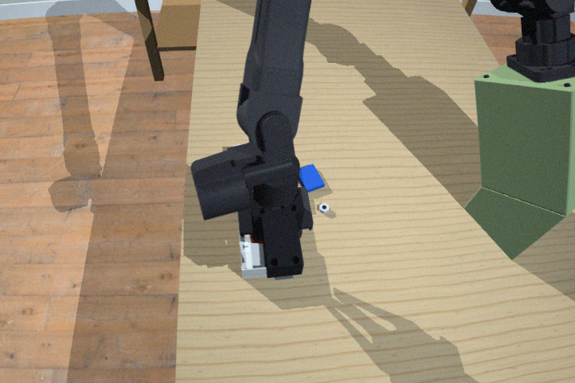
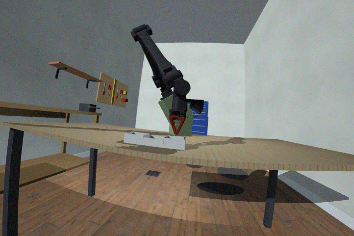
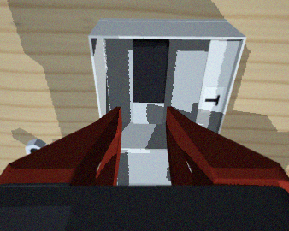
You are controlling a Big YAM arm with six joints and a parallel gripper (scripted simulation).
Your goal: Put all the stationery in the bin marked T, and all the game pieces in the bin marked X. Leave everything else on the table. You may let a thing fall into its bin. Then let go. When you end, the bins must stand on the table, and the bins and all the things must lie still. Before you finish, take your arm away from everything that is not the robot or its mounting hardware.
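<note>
Now: hand 10 mm to the left of the black-and-white eraser and 50 mm above it. From my hand the other things lie so: grey bin tray (20 mm ahead, 80 mm to the right, 40 mm below); then hex nut (100 mm behind, 80 mm to the right, 60 mm below); then green die (20 mm ahead, 170 mm to the right, 40 mm below).
</note>
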